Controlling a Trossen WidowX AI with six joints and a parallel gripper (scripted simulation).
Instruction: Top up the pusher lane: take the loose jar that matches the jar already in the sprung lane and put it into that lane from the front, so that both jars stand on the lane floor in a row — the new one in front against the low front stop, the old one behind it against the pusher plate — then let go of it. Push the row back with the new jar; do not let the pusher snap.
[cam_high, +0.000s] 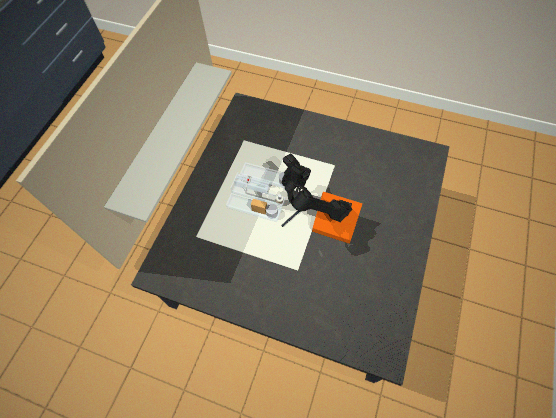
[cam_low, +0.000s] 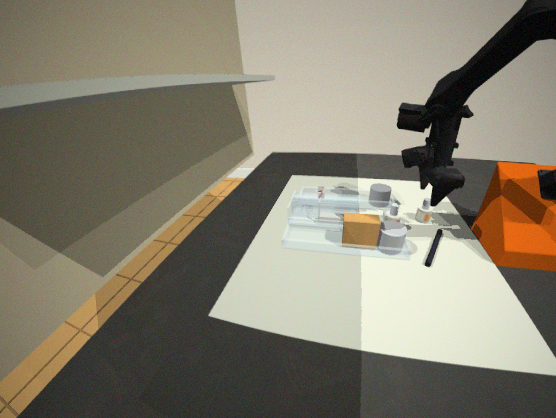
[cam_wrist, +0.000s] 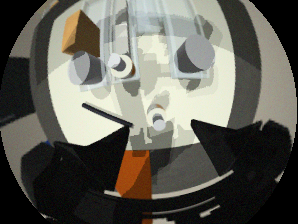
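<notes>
My gripper tip is 150 mm short of the white mat, 70 mm above it and 60 mm to the right of it. Round my gripper tip: brown box: 170 mm ahead, 140 mm to the left, 30 mm below; black rod: 120 mm to the left, 60 mm below.
</notes>
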